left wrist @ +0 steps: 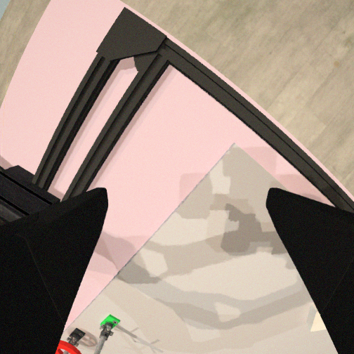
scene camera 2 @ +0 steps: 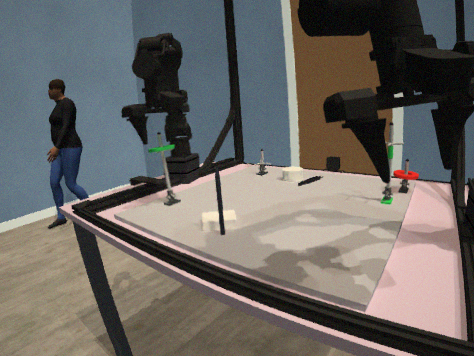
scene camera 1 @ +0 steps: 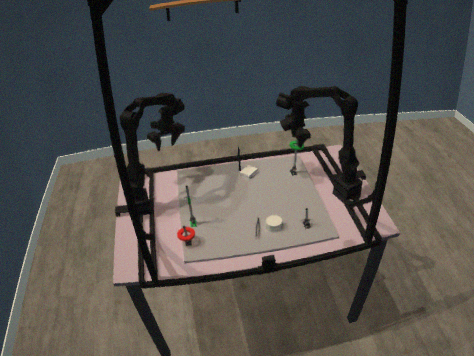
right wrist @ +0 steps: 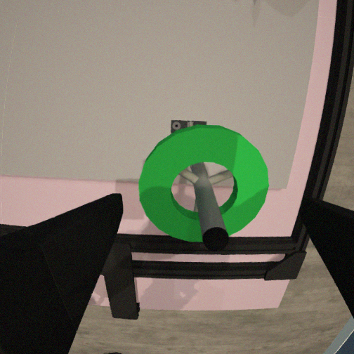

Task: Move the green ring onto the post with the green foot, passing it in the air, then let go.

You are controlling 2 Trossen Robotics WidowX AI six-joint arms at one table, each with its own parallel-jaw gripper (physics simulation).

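Frame: origin at the left arm's base, x left, y ahead, z down, level; millimetres.
Where they show: left gripper, between the fingertips: [scene camera 2: 418, 175] [scene camera 1: 165, 147]; right gripper, between the fingertips: [scene camera 2: 159, 142] [scene camera 1: 296, 141]; left arm's base, origin of its link: [scene camera 1: 137, 196]; right arm's base, origin of its link: [scene camera 2: 180, 156] [scene camera 1: 348, 179].
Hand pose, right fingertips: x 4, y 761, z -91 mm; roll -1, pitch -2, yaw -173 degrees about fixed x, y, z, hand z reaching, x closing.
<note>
Things, the pixels of their top centre, and the offset from my right fingertips. "spot": a spot on its surface instead.
- green ring, centre of its top: [scene camera 2: 161, 145] [scene camera 1: 296, 144] dx -3, dy -1, dz +9 mm
- tall grey post, a spot on its surface: [scene camera 2: 166, 175] [scene camera 1: 294, 158] spot: dx +1, dy -11, dz +89 mm
- post with the green foot, a spot on its surface: [scene camera 2: 386, 200] [scene camera 1: 192, 221] spot: dx -164, dy -549, dz +162 mm
- red ring, centre of its top: [scene camera 2: 406, 172] [scene camera 1: 185, 232] dx -275, dy -600, dz +115 mm
- white disc, centre of its top: [scene camera 2: 292, 168] [scene camera 1: 274, 220] dx -316, dy -250, dz +133 mm
- white block, centre of its top: [scene camera 2: 218, 215] [scene camera 1: 248, 170] dx +72, dy -216, dz +148 mm
- thin upright black rod, centre of its top: [scene camera 2: 216, 164] dx +110, dy -248, dz +28 mm
- dark tool, centre of its top: [scene camera 2: 311, 178] dx -302, dy -317, dz +158 mm
- short post, a spot on its surface: [scene camera 1: 307, 219] spot: dx -366, dy -122, dz +132 mm
The green ring [scene camera 1: 296, 145] [scene camera 2: 161, 148] [right wrist: 155, 175] sits high around a tall grey post [scene camera 1: 295, 162] [scene camera 2: 166, 175] [right wrist: 215, 225] with a dark foot, at the back right in scene camera 1. My right gripper [scene camera 1: 301, 141] [right wrist: 213, 204] is open close above it; the ring shows between its spread fingers in the right wrist view. The post with the green foot [scene camera 1: 193, 223] [scene camera 2: 386, 200] [left wrist: 110, 320] stands upright at the left in scene camera 1, with a green band partway up and no ring around it. My left gripper [scene camera 1: 166, 146] [scene camera 2: 417, 174] [left wrist: 189, 196] is open and empty, high above the table.
A red ring [scene camera 1: 186, 234] [scene camera 2: 406, 174] is on a short post beside the green-footed one. A white disc [scene camera 1: 274, 223], a white block [scene camera 1: 248, 171], a thin upright black rod [scene camera 2: 219, 195], a dark tool [scene camera 2: 310, 180] and another short post [scene camera 1: 307, 219] stand or lie around the grey mat.
</note>
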